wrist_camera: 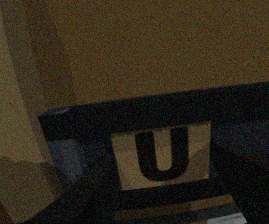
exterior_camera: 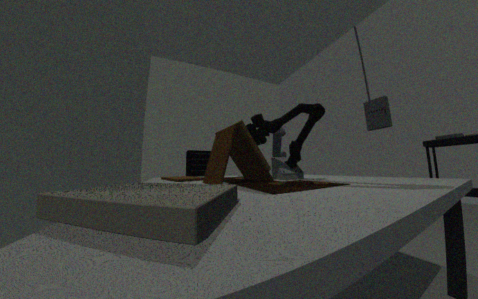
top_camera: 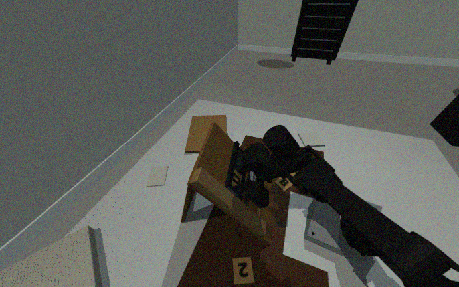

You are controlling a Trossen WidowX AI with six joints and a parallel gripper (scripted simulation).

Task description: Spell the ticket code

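Now: gripper tip 50 mm past the white ticket, 80 mm to the left of it and 80 mm above it. Also, from my gripper tip: brown mat (150 mm behind, 180 mm below); then flat tan panel (230 mm ahead, 390 mm to the right, 170 mm below).
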